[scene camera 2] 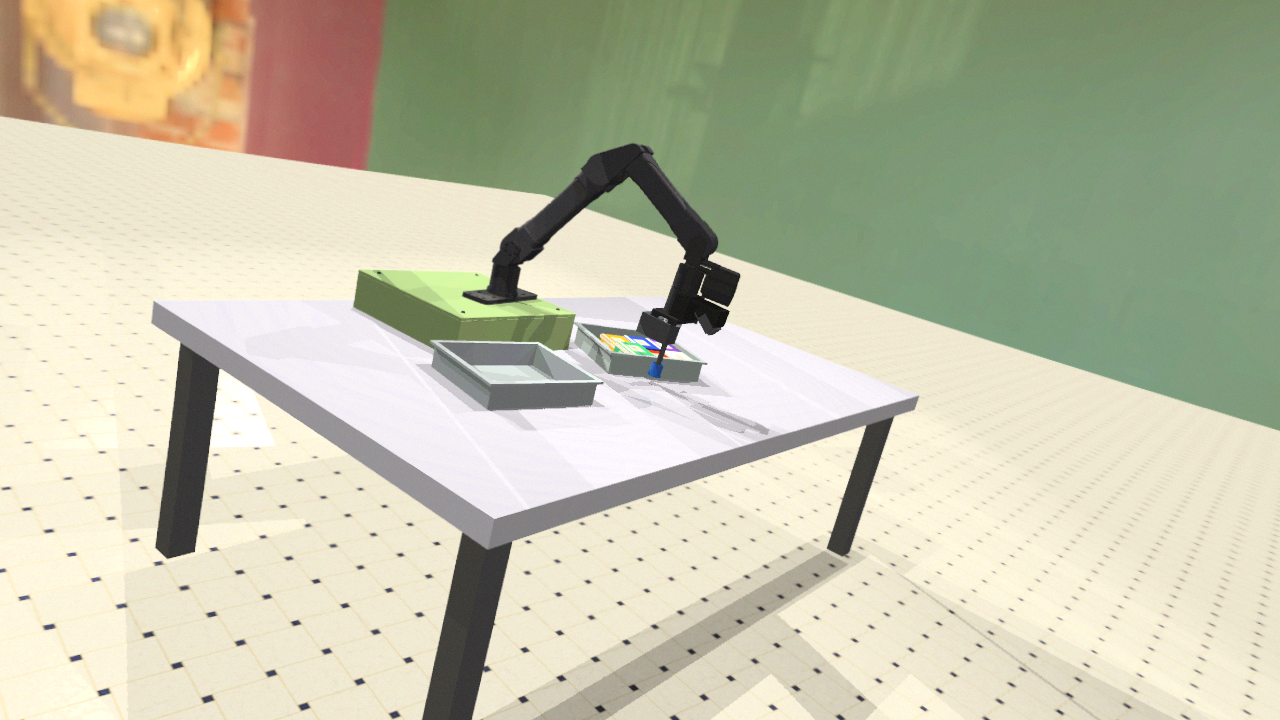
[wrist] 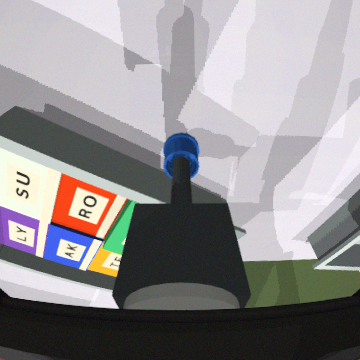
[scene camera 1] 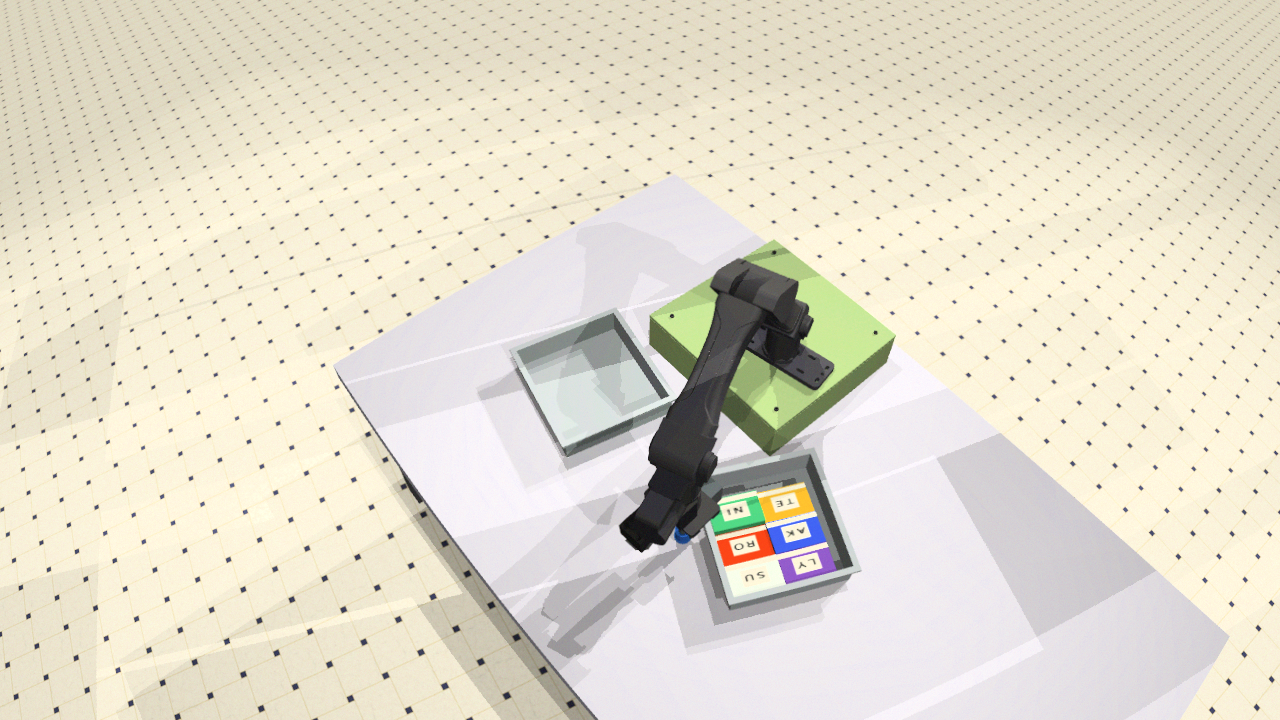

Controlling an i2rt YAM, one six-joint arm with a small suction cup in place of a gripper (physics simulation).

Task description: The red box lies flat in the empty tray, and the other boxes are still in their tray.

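Frame: origin at the arm's base, x ahead, y left, z up, level; metres.
Where they show: hand at its tool point: (scene camera 2: 653, 374) (wrist: 180, 149) (scene camera 1: 682, 535); arm's base at its link origin: (scene camera 2: 501, 297) (scene camera 1: 780, 352).
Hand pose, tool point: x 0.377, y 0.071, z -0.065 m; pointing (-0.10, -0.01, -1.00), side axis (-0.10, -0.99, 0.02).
Each offset is from my tool point to the top centre of the thing. Level surfaces: height alone.
The red box {0.042 m back, 0.094 m left, 0.016 m up} (scene camera 1: 728, 552) (wrist: 67, 200), marked RO, lies flat in the filled grey tray {0.101 m back, 0.111 m left, 0.029 m up} (scene camera 1: 792, 592) (scene camera 2: 684, 369) (wrist: 75, 147). Beside it lie the white SU {0.006 m back, 0.141 m left, 0.020 m up} (scene camera 1: 753, 577) (wrist: 15, 165), purple LY {0.076 m back, 0.195 m left, 0.019 m up} (scene camera 1: 819, 573) (wrist: 10, 230), blue AK {0.113 m back, 0.148 m left, 0.020 m up} (scene camera 1: 783, 540) (wrist: 57, 240), orange TE {0.149 m back, 0.101 m left, 0.018 m up} (scene camera 1: 802, 508) (wrist: 100, 267) and green NI {0.078 m back, 0.047 m left, 0.029 m up} (scene camera 1: 753, 522) (wrist: 125, 220) boxes. The other tray {0.142 m back, 0.326 m right, 0.029 m up} (scene camera 1: 595, 402) (scene camera 2: 537, 394) (wrist: 335, 227) holds no box. My gripper, a blue suction cup (scene camera 1: 682, 536) (scene camera 2: 655, 369) (wrist: 181, 145), is bare and low, just outside the filled tray's wall, not over the red box.
The arm stands on a green block (scene camera 1: 841, 304) (scene camera 2: 411, 313) behind the trays. The white table {0.021 m down} (scene camera 1: 948, 573) (scene camera 2: 501, 465) has its edge to the left of the cup in scene camera 1. The filled tray's raised wall stands between the cup and the boxes.
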